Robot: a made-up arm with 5 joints. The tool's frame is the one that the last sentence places.
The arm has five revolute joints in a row. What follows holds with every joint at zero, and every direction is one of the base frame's. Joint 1 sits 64 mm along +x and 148 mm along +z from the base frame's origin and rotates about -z. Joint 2 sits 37 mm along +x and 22 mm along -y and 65 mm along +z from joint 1 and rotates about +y. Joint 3 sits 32 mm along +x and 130 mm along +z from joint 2 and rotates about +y. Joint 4 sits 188 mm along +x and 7 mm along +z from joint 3 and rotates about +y. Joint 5 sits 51 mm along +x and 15 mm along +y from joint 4 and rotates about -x. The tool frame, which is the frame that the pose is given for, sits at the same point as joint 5; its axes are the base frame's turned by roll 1.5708, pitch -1.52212 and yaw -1.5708 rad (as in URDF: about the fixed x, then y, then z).
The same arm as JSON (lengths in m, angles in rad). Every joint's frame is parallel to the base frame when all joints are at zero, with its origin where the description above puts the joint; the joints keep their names.
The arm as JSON. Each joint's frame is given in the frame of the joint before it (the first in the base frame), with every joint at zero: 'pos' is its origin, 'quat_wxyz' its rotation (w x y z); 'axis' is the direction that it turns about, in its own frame. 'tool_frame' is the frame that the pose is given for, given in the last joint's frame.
{"length_unit": "m", "angle_unit": "rad", "joints": [{"joint": "joint 1", "pos": [0.064, 0.0, 0.148], "quat_wxyz": [1.0, 0.0, 0.0, 0.0], "axis": "-z"}, {"joint": "joint 2", "pos": [0.037, -0.022, 0.065], "quat_wxyz": [1.0, 0.0, 0.0, 0.0], "axis": "+y"}, {"joint": "joint 3", "pos": [0.032, 0.0, 0.13], "quat_wxyz": [1.0, 0.0, 0.0, 0.0], "axis": "+y"}, {"joint": "joint 4", "pos": [0.188, 0.0, 0.007], "quat_wxyz": [1.0, 0.0, 0.0, 0.0], "axis": "+y"}, {"joint": "joint 5", "pos": [0.051, 0.015, 0.0], "quat_wxyz": [1.0, 0.0, 0.0, 0.0], "axis": "-x"}], "tool_frame": {"pos": [0.0, 0.0, 0.0], "quat_wxyz": [0.706897, 0.017208, -0.706897, -0.017208]}}
